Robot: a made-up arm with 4 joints.
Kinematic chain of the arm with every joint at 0, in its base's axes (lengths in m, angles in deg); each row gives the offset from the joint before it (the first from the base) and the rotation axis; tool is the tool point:
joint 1: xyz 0 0 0.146 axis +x
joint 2: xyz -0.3 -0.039 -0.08 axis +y
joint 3: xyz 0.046 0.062 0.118 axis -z
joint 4: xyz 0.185 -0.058 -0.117 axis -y
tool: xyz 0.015 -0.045 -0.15
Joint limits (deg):
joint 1: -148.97..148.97
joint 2: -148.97..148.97
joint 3: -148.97..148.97
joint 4: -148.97..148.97
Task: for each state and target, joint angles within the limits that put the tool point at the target. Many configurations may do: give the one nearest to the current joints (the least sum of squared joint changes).
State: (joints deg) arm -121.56 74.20 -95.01 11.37
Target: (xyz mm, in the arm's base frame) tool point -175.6 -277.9 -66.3
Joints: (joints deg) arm -89.83 18.76 -80.59 3.11
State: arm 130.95 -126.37 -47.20 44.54
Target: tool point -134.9 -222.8 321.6
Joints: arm 110.25 -76.89 -65.35 37.43
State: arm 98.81 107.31 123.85 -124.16
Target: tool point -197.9 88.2 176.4
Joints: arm 86.13 136.07 124.11 -125.16
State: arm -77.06 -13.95 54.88 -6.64
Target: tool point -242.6 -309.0 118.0
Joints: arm -43.99 5.37 56.58 1.00
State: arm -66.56 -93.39 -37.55 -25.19
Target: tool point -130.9 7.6 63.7
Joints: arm -100.59 -64.73 -76.86 -48.78
